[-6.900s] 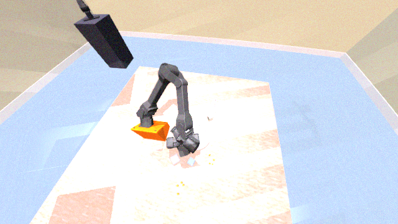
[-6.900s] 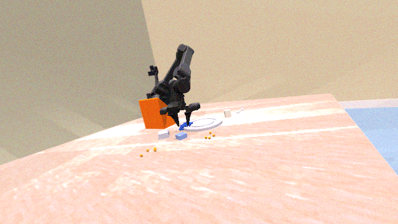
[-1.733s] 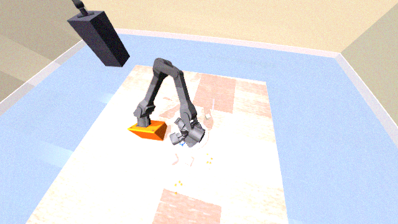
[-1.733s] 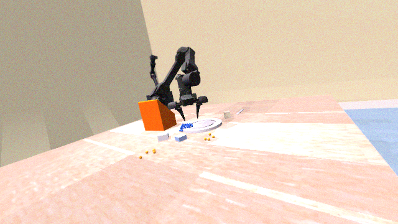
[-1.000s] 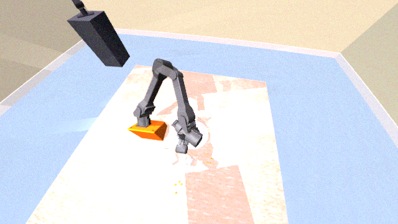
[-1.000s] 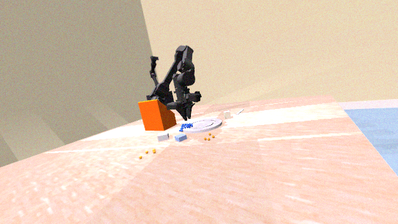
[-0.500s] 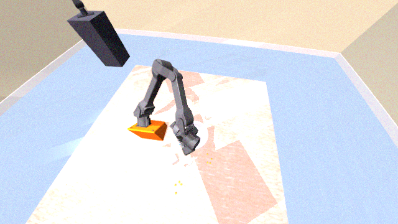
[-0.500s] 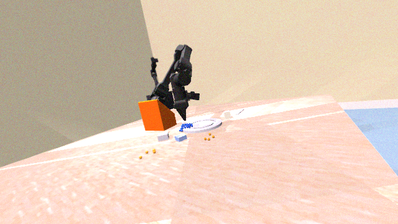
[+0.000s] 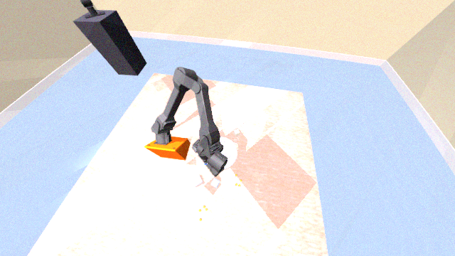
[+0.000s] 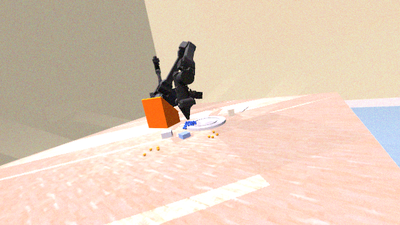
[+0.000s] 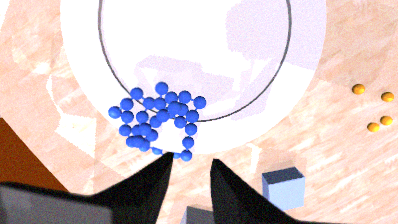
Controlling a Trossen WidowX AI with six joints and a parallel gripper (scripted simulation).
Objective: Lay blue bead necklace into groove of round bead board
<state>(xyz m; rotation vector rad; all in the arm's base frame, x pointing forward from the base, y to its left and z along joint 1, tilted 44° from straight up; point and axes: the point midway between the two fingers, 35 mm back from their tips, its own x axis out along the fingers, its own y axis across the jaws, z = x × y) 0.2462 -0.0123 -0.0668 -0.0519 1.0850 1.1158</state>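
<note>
The round white bead board is 7 cm to the left of my gripper tip, 5 cm ahead of it and 4 cm below it. Round my gripper tip: white block 10 cm to the right, 5 cm behind, 4 cm below; then light blue cube 10 cm to the right, 4 cm below, 4 cm ahead; then beige cube 21 cm to the left, 13 cm ahead, 3 cm below.
</note>
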